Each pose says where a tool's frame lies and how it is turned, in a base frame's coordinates. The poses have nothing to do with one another.
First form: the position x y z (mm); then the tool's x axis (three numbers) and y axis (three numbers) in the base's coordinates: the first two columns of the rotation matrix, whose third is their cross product.
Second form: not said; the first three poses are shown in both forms.
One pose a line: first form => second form
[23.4 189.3 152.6 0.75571 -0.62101 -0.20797 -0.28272 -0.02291 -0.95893] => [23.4 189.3 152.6 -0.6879 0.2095 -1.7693]
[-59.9 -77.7 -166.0 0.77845 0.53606 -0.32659 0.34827 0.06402 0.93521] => [-59.9 -77.7 -166.0 0.6031 0.3327 1.7161]
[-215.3 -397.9 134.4 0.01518 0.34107 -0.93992 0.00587 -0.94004 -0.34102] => [-215.3 -397.9 134.4 1.5263 1.2224 -1.6185]
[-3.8 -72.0 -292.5 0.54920 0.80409 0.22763 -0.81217 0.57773 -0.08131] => [-3.8 -72.0 -292.5 0.9716 -0.2296 -0.0836]
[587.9 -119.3 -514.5 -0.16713 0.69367 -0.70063 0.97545 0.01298 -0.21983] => [587.9 -119.3 -514.5 1.8072 0.7763 -2.8284]
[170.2 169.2 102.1 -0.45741 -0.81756 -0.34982 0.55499 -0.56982 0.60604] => [170.2 169.2 102.1 -2.0809 0.3574 0.7035]
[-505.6 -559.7 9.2 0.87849 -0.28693 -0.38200 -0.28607 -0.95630 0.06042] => [-505.6 -559.7 9.2 -0.3157 0.3920 3.0762]
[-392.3 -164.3 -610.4 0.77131 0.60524 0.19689 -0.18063 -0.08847 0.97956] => [-392.3 -164.3 -610.4 0.6653 -0.1982 1.5289]
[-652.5 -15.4 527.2 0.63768 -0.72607 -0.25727 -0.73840 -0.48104 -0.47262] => [-652.5 -15.4 527.2 -0.8501 0.2602 -2.6306]
